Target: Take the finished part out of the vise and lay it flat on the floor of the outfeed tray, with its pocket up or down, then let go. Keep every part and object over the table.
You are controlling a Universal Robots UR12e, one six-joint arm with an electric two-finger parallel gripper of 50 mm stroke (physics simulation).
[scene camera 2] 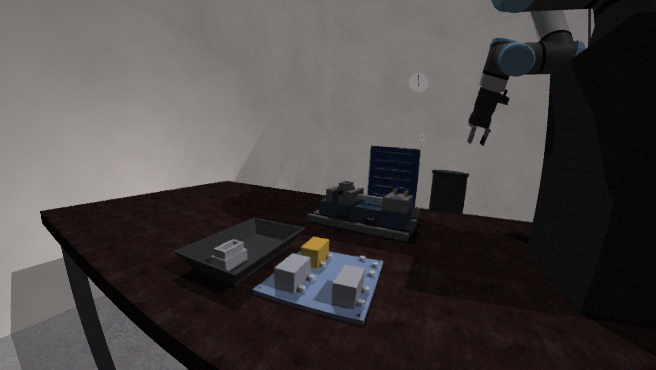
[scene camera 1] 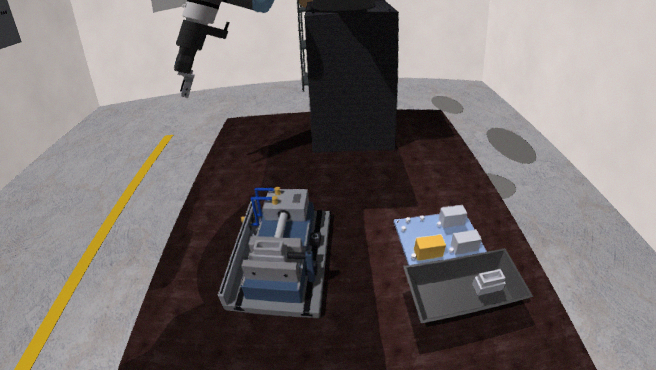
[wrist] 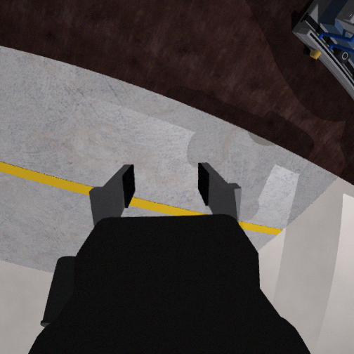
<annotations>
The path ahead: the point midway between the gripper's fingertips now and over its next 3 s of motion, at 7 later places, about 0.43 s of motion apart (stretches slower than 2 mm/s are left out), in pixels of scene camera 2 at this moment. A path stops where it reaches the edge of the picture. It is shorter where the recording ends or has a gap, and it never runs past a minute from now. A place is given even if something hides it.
My gripper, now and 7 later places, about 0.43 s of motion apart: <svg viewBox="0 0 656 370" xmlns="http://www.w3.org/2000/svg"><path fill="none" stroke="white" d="M475 143L450 144L425 144L420 144L382 143L342 142L341 143L341 142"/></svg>
</annotations>
